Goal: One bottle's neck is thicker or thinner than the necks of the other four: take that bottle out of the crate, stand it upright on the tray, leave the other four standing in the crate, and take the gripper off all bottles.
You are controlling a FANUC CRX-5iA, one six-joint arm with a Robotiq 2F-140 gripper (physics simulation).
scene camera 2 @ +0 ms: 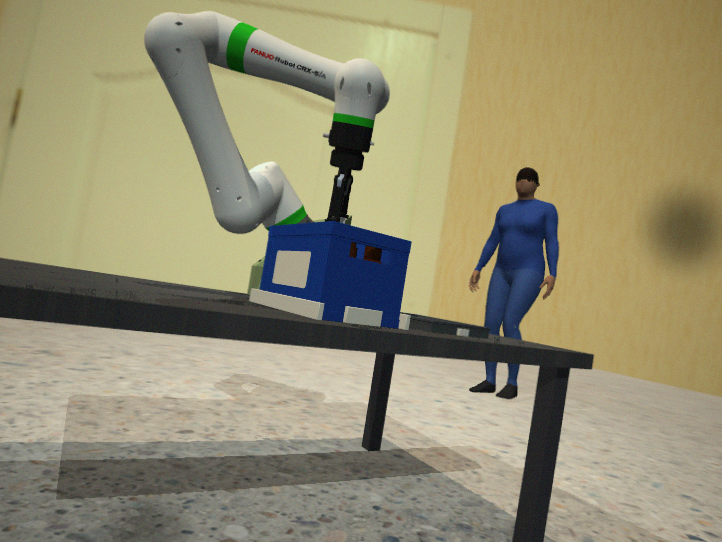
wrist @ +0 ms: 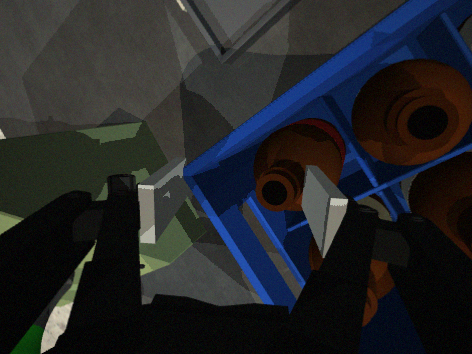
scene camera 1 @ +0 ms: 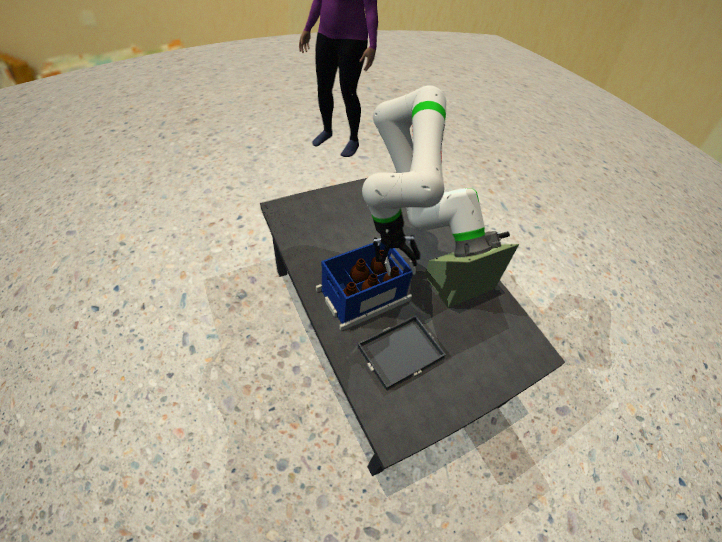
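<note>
The blue crate holds several brown bottles. In the wrist view one bottle stands near the crate's corner, a second bottle at the upper right and a third bottle at the right edge; another is mostly hidden behind the right finger. Which neck differs I cannot tell. My gripper is open, low at the crate's end wall: one finger is outside, the other above the inside, beside the corner bottle's neck. No bottle is gripped. The dark tray holds no bottle.
The crate stands between white strips on the dark table. The green robot base block stands beside the crate's gripper end. One person stands behind the table; another person stands beyond the tray.
</note>
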